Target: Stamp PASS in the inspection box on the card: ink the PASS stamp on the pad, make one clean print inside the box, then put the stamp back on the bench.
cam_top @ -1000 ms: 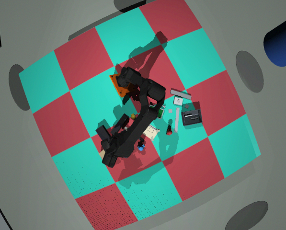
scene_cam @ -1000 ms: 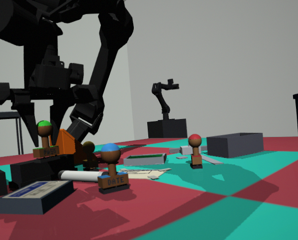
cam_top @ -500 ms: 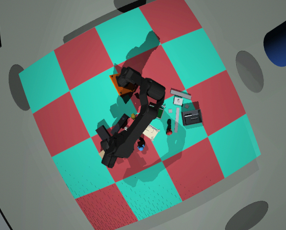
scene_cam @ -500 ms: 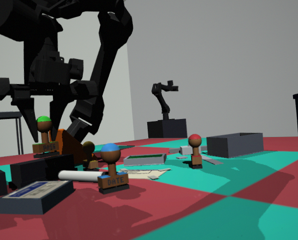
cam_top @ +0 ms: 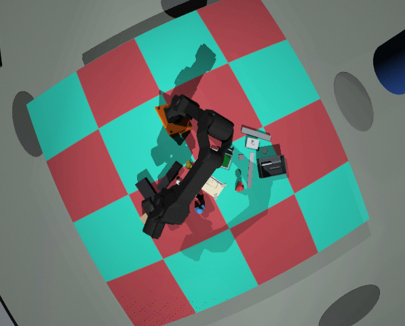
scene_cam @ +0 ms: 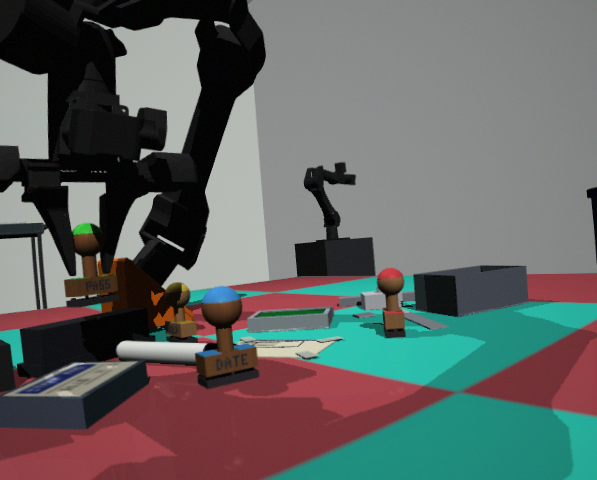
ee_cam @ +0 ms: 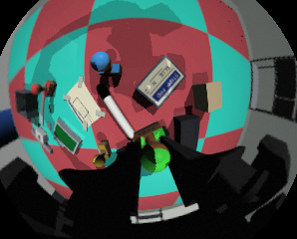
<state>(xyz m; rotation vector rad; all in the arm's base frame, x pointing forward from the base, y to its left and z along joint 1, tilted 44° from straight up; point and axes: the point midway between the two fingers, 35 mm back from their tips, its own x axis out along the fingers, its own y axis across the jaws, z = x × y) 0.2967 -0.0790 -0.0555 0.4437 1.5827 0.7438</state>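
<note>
Right now my gripper tip is 22 cm to the right of the green ink pad, 8 cm above it and 7 cm past it. The rest, counted from my gripper tip: white marker 7 cm to the left, 7 cm below, 3 cm ahead; then long black block 7 cm below, 6 cm behind; then PASS stamp right at my gripper tip.
</note>
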